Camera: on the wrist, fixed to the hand. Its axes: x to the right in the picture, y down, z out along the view.
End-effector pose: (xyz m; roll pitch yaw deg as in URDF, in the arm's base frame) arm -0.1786 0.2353 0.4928 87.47 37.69 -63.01
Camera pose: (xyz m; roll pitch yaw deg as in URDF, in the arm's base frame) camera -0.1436 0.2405 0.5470 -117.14 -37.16 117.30
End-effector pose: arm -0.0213 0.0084 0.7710 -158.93 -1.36 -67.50
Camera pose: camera -0.0852 0.0085 0.7812 129.43 1.37 111.92
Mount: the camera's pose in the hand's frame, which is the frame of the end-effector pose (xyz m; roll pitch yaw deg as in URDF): -0.0243 0.0512 -0.0313 -29.49 -0.22 -179.46
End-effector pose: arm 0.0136 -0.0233 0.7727 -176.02 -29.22 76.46
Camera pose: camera 0.0572 -0.0695 0.7850 146.22 29.40 -104.18
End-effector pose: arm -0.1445 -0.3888 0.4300 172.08 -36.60 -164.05
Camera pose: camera -0.1167 -0.3326 0.4461 158.05 36.89 15.32
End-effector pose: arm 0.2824 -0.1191 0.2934 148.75 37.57 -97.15
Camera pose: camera 0.2534 -0.1288 0.3505 -177.97 -37.10 82.41
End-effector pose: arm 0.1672 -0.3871 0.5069 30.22 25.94 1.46
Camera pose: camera 0.1433 -0.3277 0.5164 -59.99 -25.86 -177.90
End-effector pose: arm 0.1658 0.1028 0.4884 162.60 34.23 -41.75
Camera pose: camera 0.1435 0.0698 0.5394 168.21 -33.86 137.71
